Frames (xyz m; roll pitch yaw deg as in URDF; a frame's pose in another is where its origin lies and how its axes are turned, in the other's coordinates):
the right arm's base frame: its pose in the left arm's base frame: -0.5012 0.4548 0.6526 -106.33 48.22 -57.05
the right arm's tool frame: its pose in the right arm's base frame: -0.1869 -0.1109 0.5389 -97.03 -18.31 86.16
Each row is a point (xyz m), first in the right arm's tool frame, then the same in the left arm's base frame.
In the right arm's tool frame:
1: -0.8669 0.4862 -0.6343
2: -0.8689 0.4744 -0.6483
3: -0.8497 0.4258 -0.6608
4: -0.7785 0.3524 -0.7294
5: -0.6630 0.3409 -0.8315
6: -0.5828 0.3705 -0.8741
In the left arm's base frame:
1: 0.1141 -0.2623 0.8804
2: 0.1311 -0.2637 0.8736
3: 0.1690 -0.2292 0.8574
4: 0.2364 -0.1773 0.7683
5: 0.2563 -0.1531 0.6169
6: 0.2261 -0.1442 0.5267

